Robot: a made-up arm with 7 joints.
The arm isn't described. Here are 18 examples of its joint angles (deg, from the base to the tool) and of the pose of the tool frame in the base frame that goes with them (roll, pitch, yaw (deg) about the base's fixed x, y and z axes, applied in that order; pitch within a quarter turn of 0, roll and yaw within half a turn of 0; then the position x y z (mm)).
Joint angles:
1: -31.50 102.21 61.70 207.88 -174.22 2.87 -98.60
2: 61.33 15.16 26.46 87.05 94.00 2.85 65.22
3: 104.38 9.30 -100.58 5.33 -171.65 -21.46 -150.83
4: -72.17 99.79 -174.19 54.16 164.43 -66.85 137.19
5: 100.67 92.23 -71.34 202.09 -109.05 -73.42 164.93
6: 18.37 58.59 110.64 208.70 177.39 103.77 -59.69
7: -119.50 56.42 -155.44 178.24 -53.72 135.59 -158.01
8: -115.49 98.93 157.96 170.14 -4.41 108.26 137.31
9: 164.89 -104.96 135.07 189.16 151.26 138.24 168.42
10: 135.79 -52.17 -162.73 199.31 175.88 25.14 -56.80
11: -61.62 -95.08 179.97 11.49 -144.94 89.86 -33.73
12: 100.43 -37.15 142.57 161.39 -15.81 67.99 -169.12
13: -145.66 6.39 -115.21 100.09 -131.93 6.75 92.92
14: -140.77 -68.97 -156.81 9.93 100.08 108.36 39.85
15: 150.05 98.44 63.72 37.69 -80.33 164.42 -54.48
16: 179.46 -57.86 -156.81 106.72 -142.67 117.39 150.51
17: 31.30 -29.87 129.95 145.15 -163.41 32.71 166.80
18: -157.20 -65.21 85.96 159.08 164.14 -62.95 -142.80
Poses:
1: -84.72 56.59 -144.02 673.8 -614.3 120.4
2: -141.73 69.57 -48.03 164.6 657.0 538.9
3: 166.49 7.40 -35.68 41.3 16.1 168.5
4: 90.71 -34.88 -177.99 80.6 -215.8 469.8
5: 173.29 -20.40 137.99 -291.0 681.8 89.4
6: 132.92 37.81 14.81 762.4 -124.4 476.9
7: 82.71 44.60 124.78 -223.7 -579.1 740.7
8: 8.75 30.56 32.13 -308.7 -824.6 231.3
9: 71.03 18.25 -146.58 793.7 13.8 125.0
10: 0.30 13.44 -93.04 407.1 -477.5 921.2
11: -146.62 -13.06 -33.89 79.5 1.5 -114.2
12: -128.83 59.97 99.56 -10.9 -694.9 870.7
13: 65.18 -43.54 -156.78 -200.3 501.0 785.5
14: 67.60 -12.96 -149.22 -87.7 218.3 68.8
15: -93.96 0.04 17.29 -271.6 -68.3 -58.7
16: -36.09 -40.90 156.59 849.9 57.8 281.4
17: 15.03 -21.84 -23.20 -652.1 -136.0 916.5
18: 58.17 -51.01 47.20 692.2 49.6 576.3
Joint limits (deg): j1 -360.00..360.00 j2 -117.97..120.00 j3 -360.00..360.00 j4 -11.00..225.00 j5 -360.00..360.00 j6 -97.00..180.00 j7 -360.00..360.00
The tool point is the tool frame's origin. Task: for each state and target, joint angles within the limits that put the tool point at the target. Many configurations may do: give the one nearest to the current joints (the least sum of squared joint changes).
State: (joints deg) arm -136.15 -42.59 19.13 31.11 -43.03 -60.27 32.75
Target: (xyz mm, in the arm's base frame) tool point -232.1 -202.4 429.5
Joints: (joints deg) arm -155.11 -19.88 -1.26 14.91 -36.72 -50.38 32.75
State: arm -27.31 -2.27 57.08 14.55 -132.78 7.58 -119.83
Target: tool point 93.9 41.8 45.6
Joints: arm -29.52 31.36 28.47 3.78 -133.76 34.60 -119.83
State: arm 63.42 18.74 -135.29 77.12 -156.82 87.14 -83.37
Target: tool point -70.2 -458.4 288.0
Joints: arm 53.09 -1.22 -145.81 31.40 -151.44 77.52 -83.37
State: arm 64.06 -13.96 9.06 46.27 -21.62 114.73 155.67
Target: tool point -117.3 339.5 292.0
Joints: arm 85.29 2.59 29.70 49.06 -14.18 104.22 155.67
